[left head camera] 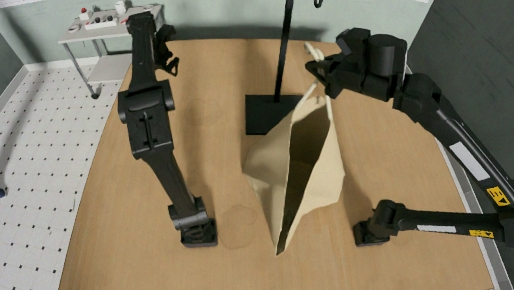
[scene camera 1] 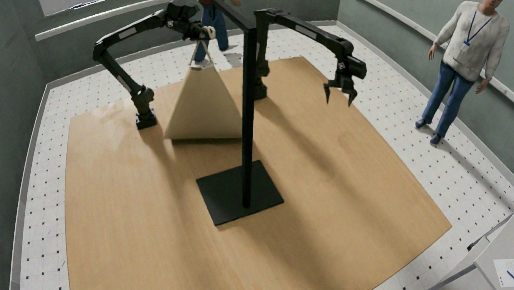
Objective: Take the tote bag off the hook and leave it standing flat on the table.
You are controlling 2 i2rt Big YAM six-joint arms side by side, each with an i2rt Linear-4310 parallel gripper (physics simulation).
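The beige tote bag hangs upright below my right gripper, which is shut on its rope handles. A loop of the handles sticks out past the fingertips. The bag is narrow at the top, with its mouth a long slit in the left head camera. Its bottom is at or close to the table; I cannot tell whether it touches. The hook at the top of the left head camera has no handle on it. My left gripper is open and empty, well away from the bag.
The stand's black post rises from its flat base beside the bag. The wooden table carries both arms' bases. A grey side table and a standing person are beyond it.
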